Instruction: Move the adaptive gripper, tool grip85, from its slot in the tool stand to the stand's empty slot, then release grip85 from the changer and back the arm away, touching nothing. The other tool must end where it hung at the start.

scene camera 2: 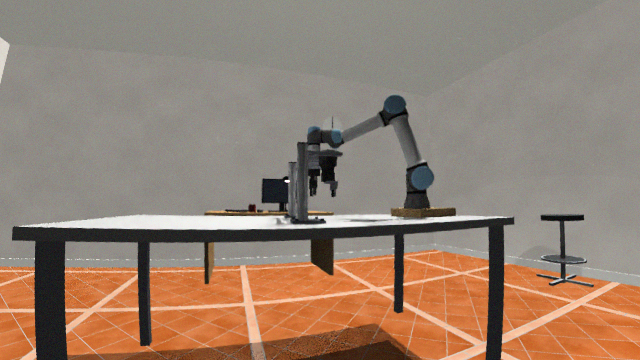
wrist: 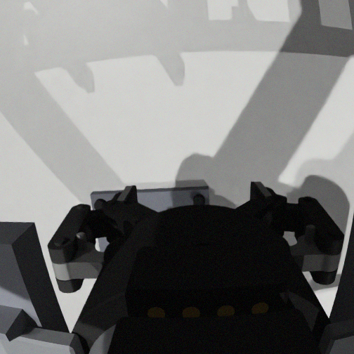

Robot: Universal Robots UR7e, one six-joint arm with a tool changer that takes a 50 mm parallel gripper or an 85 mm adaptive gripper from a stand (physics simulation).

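Frame: origin at the arm's base, x back, y right, z up, level; metres.
Where they show: arm's base, origin of the base link: (scene camera 2: 416, 208).
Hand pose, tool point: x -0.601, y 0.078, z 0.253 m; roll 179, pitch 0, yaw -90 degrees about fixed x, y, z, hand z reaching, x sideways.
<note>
Things, the pixels of their top centre, and the offset from my tool point. "*": a spot on its surface instead. Level surfaces: height alone.
- adaptive gripper grip85, surface spot: (scene camera 2: 313, 185) * dx -0.011, dy -0.073, dz -0.126 m
- tool, middle of its top: (scene camera 2: 328, 151) dx +0.010, dy -0.361, dz -0.001 m
- stand's foot, surface spot: (scene camera 2: 307, 221) * dx -0.097, dy -0.481, dz -0.291 m
- white table, its level: dz -0.301 m
The adaptive gripper grip85 (scene camera 2: 313, 185) (wrist: 210, 235) hangs upright at the tool stand (scene camera 2: 302, 185) (wrist: 40, 270), directly under the arm's wrist. In the wrist view its dark body lies between the stand's grey side pieces, with one row of gold contacts showing under the dark changer edge. Whether the changer is locked to it cannot be told. The gripper (wrist: 193, 192) is open, its fingers wide apart with nothing between them. The other tool (scene camera 2: 328, 170) hangs at the stand, nearer scene camera 2. The empty slot is not clearly visible.
The stand's foot (scene camera 2: 307, 221) rests on the white table (scene camera 2: 150, 223). The arm (scene camera 2: 407, 140) rises from a wooden base block (scene camera 2: 425, 212) on the right and reaches left to the stand. A desk with a monitor (scene camera 2: 274, 191) stands behind the table, and a stool (scene camera 2: 562, 218) at the right.
</note>
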